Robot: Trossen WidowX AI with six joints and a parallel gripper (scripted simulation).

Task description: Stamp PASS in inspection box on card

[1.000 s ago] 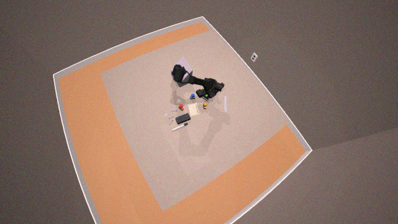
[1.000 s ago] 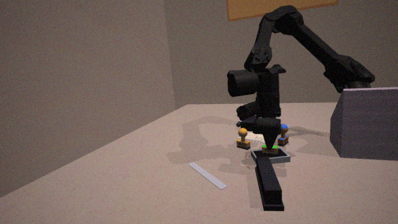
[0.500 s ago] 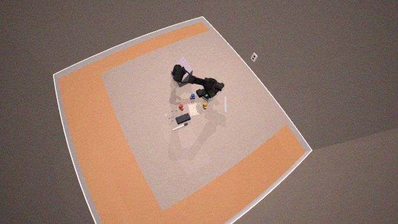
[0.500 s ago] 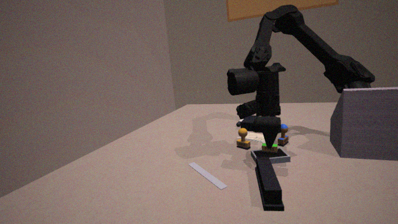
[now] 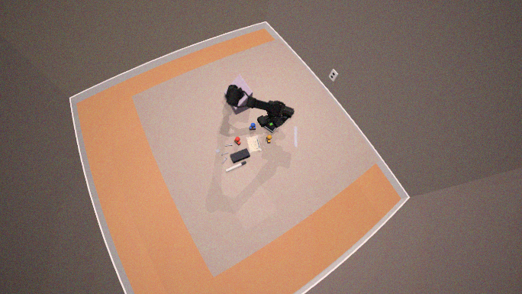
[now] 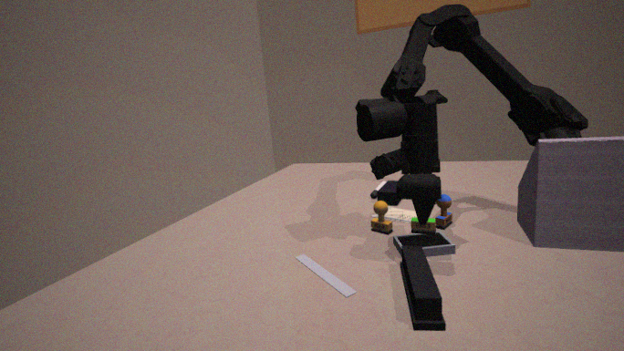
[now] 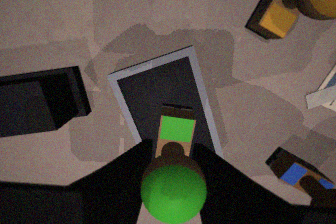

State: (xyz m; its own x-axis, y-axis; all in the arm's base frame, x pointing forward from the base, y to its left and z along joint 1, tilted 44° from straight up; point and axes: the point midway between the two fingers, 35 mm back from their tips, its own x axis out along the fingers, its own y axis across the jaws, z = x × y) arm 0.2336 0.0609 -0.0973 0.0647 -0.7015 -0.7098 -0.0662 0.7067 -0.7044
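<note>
Right now the ink pad is 5 cm below my gripper tip. Also, from my gripper tip: green stamp (right at my gripper tip); orange stamp (9 cm ahead, 5 cm to the right, 3 cm below); blue stamp (3 cm behind, 11 cm to the right, 3 cm below).
</note>
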